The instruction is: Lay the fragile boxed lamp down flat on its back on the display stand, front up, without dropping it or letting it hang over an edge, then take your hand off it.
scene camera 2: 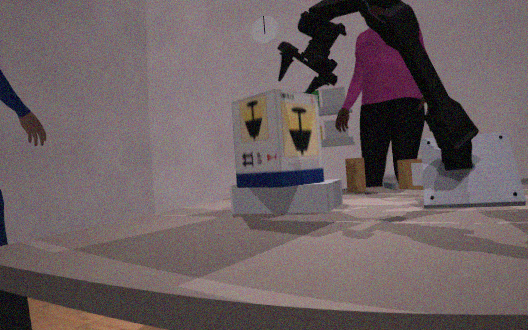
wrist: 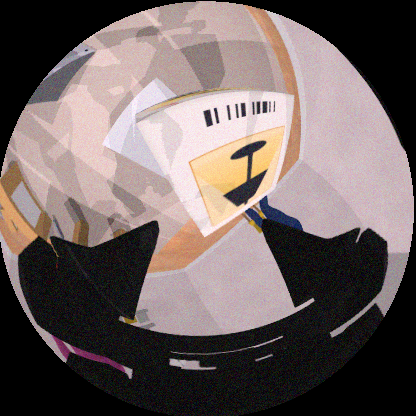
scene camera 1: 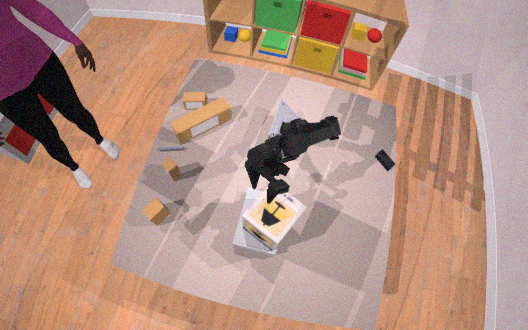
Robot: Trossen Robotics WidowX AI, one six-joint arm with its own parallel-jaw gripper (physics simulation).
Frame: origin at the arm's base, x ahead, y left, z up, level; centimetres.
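Seen in the pictures: gripper, fingertip midpoint: (scene camera 2: 291, 89) (wrist: 211, 225) (scene camera 1: 261, 196); arm's base at its link origin: (scene camera 2: 457, 159) (scene camera 1: 284, 130).
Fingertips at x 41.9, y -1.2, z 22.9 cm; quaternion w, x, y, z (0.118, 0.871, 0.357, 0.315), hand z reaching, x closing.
Observation:
Pixels of each thing's top centre, then the offset from my fingertips to it.
- boxed lamp at its top centre: (wrist: 248, 171) (scene camera 2: 274, 98) (scene camera 1: 275, 211) dx +3.1, dy +6.2, dz -3.1 cm
- thin grey rod at its top centre: (scene camera 1: 171, 147) (wrist: 57, 231) dx -20.5, dy -51.3, dz -31.3 cm
- small dark block at its top centre: (scene camera 1: 386, 158) dx -47.4, dy +58.1, dz -30.0 cm
The boxed lamp (scene camera 1: 272, 220) (scene camera 2: 277, 137) (wrist: 187, 135) is a white box with yellow lamp pictures and a blue band. It stands upright on the display stand (scene camera 1: 241, 242) (scene camera 2: 310, 201) (wrist: 122, 134), blue band at the bottom, turned at an angle to it. A barcode and a lamp picture show on its top face. The stand is a low, pale block, partly hidden under the box. My gripper (scene camera 1: 262, 194) (scene camera 2: 294, 86) (wrist: 211, 225) is open and empty. In scene camera 2 its fingertips show above the box's top, apart from it.
Wooden blocks (scene camera 1: 201, 120) (scene camera 1: 194, 100) (scene camera 1: 171, 169) (scene camera 1: 156, 211) and a thin grey rod (scene camera 1: 172, 148) lie on the left of the mat. A small dark block (scene camera 1: 385, 160) lies at the right. The arm's pale base plate (scene camera 1: 281, 111) (scene camera 2: 490, 180) is behind the stand.

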